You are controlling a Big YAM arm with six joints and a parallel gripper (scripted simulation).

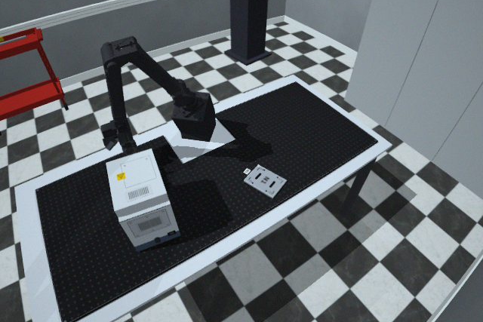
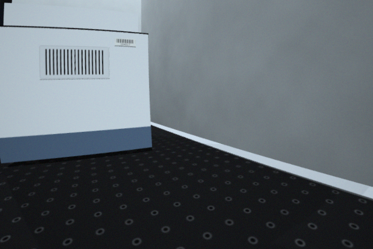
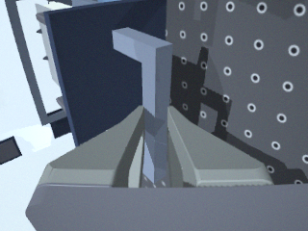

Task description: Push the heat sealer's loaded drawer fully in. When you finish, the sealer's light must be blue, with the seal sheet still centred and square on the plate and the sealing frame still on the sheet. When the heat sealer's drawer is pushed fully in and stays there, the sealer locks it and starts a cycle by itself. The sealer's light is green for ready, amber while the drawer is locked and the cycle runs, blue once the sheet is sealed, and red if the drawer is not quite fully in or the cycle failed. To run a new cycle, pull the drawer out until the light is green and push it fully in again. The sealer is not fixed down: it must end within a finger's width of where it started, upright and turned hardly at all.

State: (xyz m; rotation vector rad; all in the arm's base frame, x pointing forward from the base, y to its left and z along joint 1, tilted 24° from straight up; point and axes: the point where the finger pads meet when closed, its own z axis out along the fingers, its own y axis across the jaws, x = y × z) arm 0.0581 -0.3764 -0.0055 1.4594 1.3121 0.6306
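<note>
Right now my hand is 100 mm short of the dark blue drawer, 30 mm to the left of it and 10 mm above it. From my hand the other things lie so: tiny tag (330 mm ahead, 410 mm to the left, 90 mm below).
</note>
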